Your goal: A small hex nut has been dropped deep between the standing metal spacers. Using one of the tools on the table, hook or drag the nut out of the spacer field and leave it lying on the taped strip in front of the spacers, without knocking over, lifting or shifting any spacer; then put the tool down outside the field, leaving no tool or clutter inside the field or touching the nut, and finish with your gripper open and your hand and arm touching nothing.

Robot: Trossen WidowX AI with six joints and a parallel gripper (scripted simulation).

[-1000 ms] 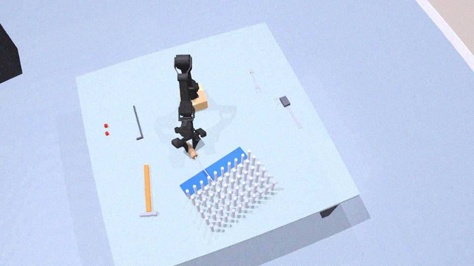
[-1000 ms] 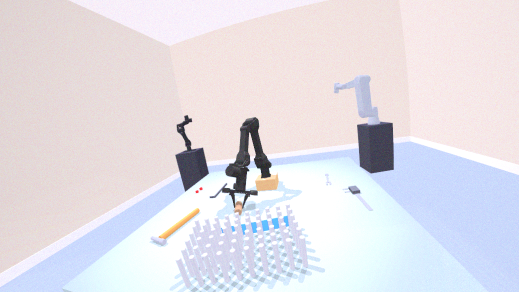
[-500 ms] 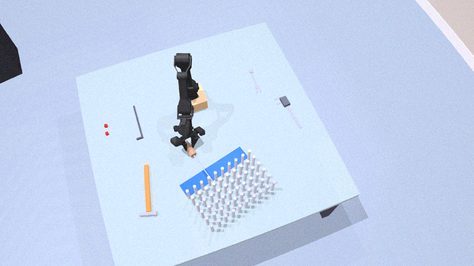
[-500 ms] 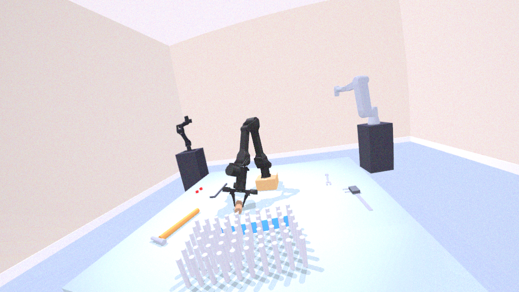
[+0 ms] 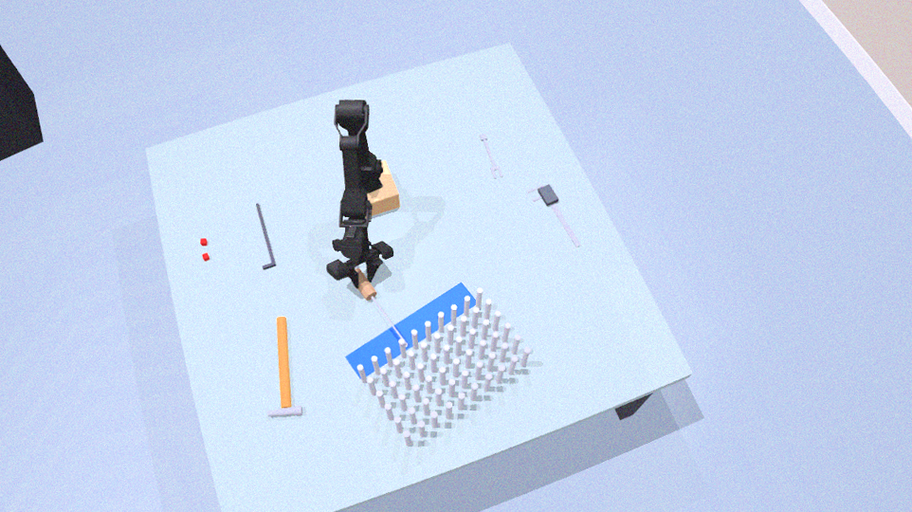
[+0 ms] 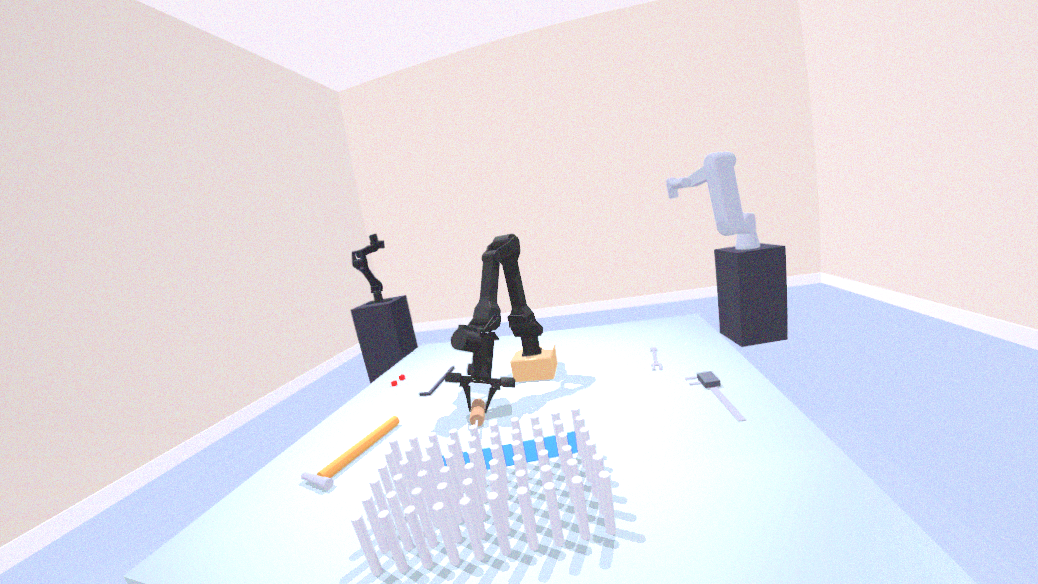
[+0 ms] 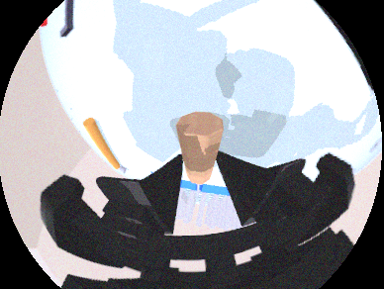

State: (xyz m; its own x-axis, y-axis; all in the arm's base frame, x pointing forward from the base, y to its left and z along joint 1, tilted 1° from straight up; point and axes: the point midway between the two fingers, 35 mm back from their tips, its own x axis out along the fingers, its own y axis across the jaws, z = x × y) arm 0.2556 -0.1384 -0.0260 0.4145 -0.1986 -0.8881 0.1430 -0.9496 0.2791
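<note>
My gripper tip is now 100 mm short of the thin hook tool and 20 mm to the right of it. The rest, counted from my gripper tip: small wrench: 540 mm to the left, 240 mm behind, 20 mm below; blue taped strip: 180 mm ahead, 70 mm to the left, 20 mm below.
</note>
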